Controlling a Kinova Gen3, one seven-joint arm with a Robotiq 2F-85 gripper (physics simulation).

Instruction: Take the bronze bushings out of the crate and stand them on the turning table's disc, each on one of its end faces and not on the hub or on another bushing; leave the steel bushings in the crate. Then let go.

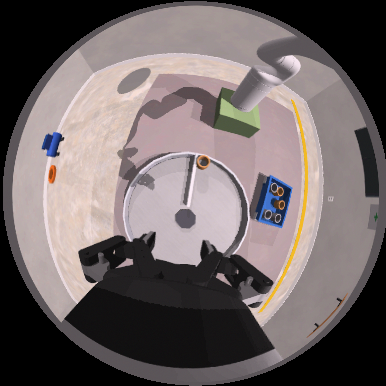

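Pixels of known places: gripper, between the fingertips: [177, 242]; arm's base, origin of its link: [240, 102].
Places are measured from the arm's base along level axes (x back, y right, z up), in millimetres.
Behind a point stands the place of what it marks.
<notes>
The turning table's pale disc [220, 212] @(x -422, y -16, z -51 mm) has a dark hub [185, 218] @(x -465, y 92, z -43 mm) in the middle. One bronze bushing [203, 162] stands on the disc near its far rim, beside the outer end of the white bar [190, 185] @(x -361, y 102, z -26 mm), with its open end up. The blue crate [261, 200] @(x -343, y -183, z -78 mm) is right of the disc. In it are two bronze bushings, one [280, 191] @(x -282, y -279, z -75 mm) near the far end and one [277, 204] @(x -341, y -269, z -68 mm) near the middle with its side showing, and three steel bushings [274, 187] @(x -274, y -239, z -76 mm) [268, 215] @(x -395, y -237, z -75 mm) [278, 218] @(x -398, y -300, z -72 mm). My gripper [177, 242] @(x -450, y 107, z 207 mm) is open and empty above the near part of the disc.
A green block [237, 120] @(x -97, y 3, z -5 mm) under a pale robot arm base [252, 90] @(x -43, y 4, z 122 mm) stands beyond the disc to the right. A yellow line [306, 170] runs along the right side, past the crate. A blue object [53, 144] and an orange ring [52, 174] are at the far left.
</notes>
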